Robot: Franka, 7 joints.
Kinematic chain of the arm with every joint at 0, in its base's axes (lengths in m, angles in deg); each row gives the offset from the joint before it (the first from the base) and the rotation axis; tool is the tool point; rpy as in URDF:
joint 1: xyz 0 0 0.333 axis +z
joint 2: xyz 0 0 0 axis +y
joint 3: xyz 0 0 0.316 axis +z
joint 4: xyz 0.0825 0 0 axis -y
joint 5: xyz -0.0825 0 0.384 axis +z
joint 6: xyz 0 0 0 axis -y
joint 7: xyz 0.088 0 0 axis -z
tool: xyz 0 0 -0.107 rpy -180 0 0
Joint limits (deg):
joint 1: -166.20..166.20
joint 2: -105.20..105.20
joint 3: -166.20..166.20
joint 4: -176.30..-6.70
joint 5: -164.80..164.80
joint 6: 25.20..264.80
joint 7: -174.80..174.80
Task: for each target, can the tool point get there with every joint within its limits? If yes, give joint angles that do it. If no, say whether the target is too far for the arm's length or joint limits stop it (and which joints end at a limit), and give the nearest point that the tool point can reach.
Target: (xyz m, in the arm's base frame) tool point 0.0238 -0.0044 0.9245
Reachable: yes | joints -135.19 -78.50 -1.30 -123.44 137.18 120.07 -49.30
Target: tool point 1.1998 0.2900 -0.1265
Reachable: no: too far | nearest point 0.7815 0.1889 0.0337 | short by 0.459 m
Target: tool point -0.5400 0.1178 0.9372
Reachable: yes | joints -21.65 -76.87 -5.90 -59.00 65.05 159.86 98.65
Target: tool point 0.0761 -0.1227 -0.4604
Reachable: no: joint limits stop it (at a limit: joint 2) | nearest point 0.0891 -0.1437 -0.3483 | short by 0.115 m
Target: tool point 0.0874 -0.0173 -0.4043
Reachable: no: joint limits stop it (at a limit: joint 2) | nearest point 0.1111 -0.0220 -0.3328 | short by 0.075 m
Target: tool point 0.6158 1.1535 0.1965
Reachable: no: too far | nearest point 0.4018 0.7527 0.2439 | short by 0.457 m
